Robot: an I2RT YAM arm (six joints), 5 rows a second.
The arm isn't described. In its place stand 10 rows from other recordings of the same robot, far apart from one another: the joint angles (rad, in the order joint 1, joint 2, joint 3, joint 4, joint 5, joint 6), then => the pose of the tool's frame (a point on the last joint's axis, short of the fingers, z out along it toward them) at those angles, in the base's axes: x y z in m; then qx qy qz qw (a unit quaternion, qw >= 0).
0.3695 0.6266 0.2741 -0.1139 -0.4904 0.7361 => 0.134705 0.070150 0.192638 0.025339 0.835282 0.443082 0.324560
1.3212 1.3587 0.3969 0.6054 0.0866 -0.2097 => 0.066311 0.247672 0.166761 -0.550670 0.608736 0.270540 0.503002
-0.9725 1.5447 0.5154 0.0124 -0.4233 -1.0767 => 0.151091 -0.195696 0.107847 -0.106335 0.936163 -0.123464 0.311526
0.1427 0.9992 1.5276 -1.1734 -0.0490 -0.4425 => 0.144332 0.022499 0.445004 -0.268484 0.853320 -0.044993 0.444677
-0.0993 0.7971 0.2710 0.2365 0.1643 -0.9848 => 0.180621 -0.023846 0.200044 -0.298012 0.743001 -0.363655 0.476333
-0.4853 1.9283 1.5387 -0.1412 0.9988 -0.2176 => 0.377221 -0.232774 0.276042 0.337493 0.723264 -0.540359 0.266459
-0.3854 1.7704 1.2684 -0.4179 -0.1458 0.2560 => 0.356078 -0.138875 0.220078 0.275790 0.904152 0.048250 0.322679
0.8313 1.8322 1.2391 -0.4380 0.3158 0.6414 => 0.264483 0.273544 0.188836 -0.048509 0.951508 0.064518 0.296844
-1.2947 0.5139 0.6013 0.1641 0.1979 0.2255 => 0.029905 -0.131222 0.351536 0.476755 0.388207 -0.452733 0.645780
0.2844 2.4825 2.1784 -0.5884 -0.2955 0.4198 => 0.523299 0.163775 0.174923 0.014237 0.933940 0.243793 0.260994
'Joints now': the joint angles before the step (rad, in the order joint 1, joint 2, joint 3, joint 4, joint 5, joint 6). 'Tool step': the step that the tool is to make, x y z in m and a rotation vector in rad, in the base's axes. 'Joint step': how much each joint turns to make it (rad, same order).
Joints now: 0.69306 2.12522 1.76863 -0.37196 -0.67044 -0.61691
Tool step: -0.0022 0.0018 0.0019 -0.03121 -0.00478 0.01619
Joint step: 0.00640 0.00623 0.02901 -0.05988 0.01117 -0.03364
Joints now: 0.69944 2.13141 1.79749 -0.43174 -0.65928 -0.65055
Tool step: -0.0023 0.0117 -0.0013 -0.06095 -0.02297 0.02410
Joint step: 0.02376 0.04094 0.07754 -0.09098 0.04334 -0.05373
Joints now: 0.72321 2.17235 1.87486 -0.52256 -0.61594 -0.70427
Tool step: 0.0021 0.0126 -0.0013 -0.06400 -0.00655 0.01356
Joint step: 0.01855 0.06558 0.11952 -0.11257 0.04231 -0.03692
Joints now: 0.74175 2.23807 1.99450 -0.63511 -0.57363 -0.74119
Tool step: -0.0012 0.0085 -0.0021 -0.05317 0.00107 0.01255
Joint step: 0.01587 0.04456 0.08060 -0.08617 0.03205 -0.02477
